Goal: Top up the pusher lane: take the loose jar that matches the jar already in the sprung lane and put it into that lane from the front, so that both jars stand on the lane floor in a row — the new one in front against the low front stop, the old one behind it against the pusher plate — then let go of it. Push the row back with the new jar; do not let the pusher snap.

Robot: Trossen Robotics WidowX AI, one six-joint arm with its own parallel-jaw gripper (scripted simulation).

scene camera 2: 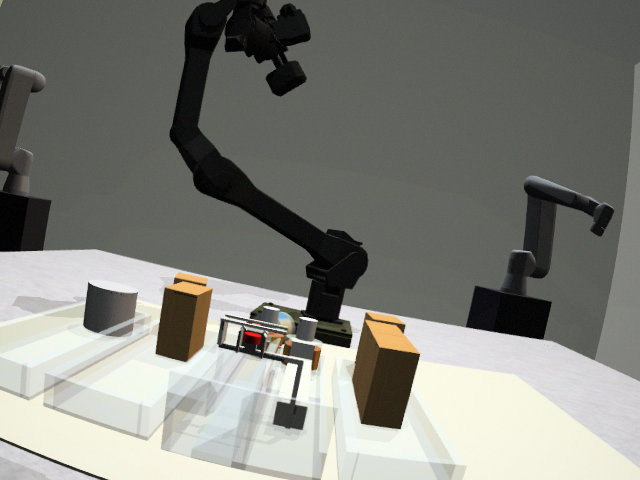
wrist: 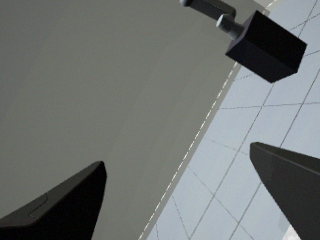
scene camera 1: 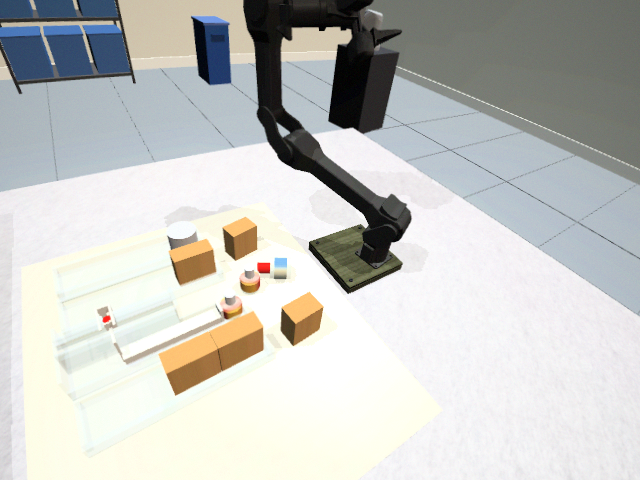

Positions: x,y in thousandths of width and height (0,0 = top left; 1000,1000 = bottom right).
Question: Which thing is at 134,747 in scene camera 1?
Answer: A clear sprung lane.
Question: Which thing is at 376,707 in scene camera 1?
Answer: A box.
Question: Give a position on a box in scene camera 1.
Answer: At 309,751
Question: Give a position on a box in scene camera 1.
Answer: At 302,545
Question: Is the gripper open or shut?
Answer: Open.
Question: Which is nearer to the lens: the jar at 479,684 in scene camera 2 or the box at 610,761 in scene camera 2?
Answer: The box.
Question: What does the gripper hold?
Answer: Nothing.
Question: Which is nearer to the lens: the box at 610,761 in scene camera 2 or the grey cylinder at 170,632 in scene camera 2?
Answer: The box.
